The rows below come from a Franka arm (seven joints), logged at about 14 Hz.
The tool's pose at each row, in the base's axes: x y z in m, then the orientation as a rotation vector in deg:
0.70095 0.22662 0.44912 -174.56 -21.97 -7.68
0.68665 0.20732 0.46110 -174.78 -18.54 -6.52
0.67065 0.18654 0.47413 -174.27 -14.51 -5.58
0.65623 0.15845 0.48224 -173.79 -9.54 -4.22
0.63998 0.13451 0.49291 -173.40 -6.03 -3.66
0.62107 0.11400 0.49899 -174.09 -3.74 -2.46
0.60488 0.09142 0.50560 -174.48 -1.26 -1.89
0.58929 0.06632 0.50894 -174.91 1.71 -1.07
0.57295 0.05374 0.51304 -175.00 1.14 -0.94
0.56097 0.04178 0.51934 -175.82 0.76 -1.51
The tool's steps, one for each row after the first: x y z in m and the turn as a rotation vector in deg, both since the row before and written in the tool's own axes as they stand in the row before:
-0.01738 0.01440 -0.01453 0.21 -0.65 2.27
-0.01884 0.01605 -0.01566 0.87 -0.41 2.64
-0.01817 0.02451 -0.01148 0.82 -0.67 3.29
-0.01811 0.02079 -0.01381 0.52 -0.21 2.32
-0.01994 0.01830 -0.00909 -0.61 -0.73 1.55
-0.01690 0.02106 -0.00931 -0.36 -0.30 1.64
-0.01585 0.02442 -0.00606 -0.44 -0.45 1.96
-0.01604 0.01247 -0.00541 -0.08 -0.10 -0.37
-0.01175 0.01151 -0.00745 -0.82 0.36 -0.27

